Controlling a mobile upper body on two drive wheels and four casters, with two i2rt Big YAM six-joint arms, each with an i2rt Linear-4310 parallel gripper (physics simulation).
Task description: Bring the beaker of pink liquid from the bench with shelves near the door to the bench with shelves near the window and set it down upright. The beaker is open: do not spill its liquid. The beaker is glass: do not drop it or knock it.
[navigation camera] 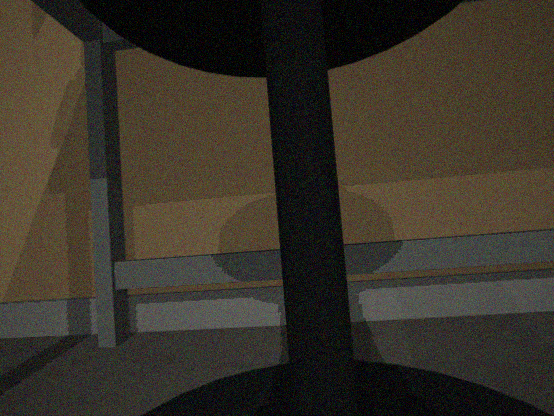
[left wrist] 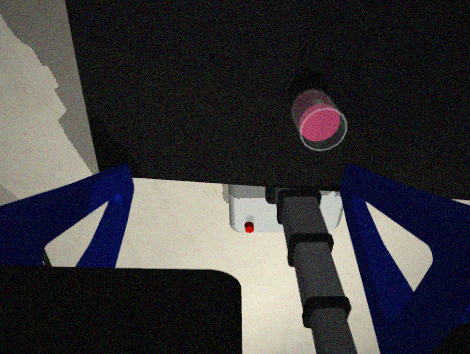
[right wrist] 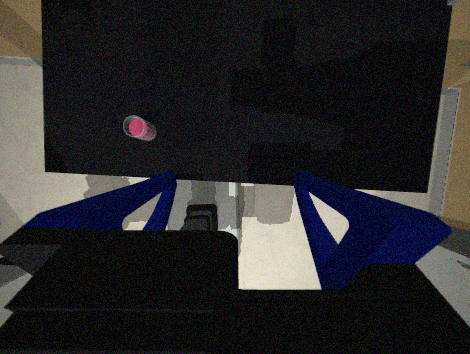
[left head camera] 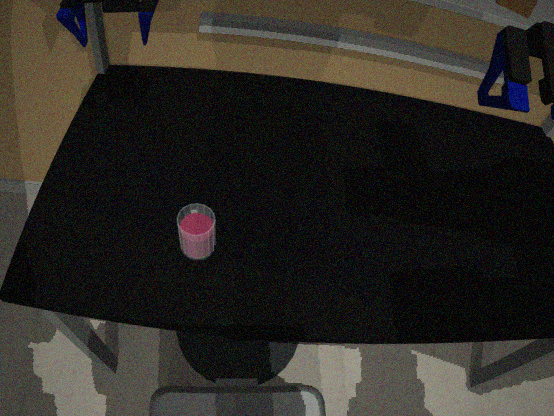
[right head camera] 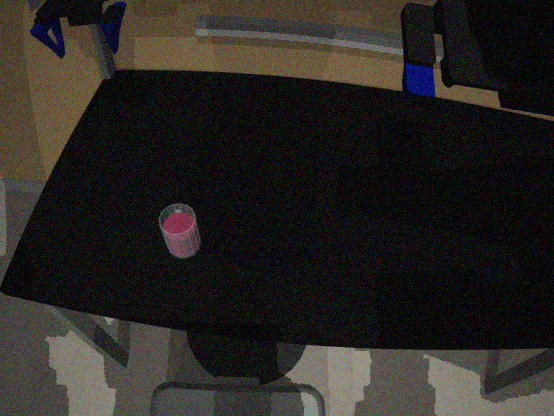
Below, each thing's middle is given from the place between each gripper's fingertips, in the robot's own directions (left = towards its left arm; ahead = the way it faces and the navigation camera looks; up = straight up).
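I consider the glass beaker of pink liquid (left head camera: 196, 223), and my left hand is 340 mm above it, 120 mm past it and 130 mm to the left of it.
My right gripper has its own place relative to the glass beaker of pink liquid: 480 mm above it, 320 mm to the right of it and 150 mm short of it.
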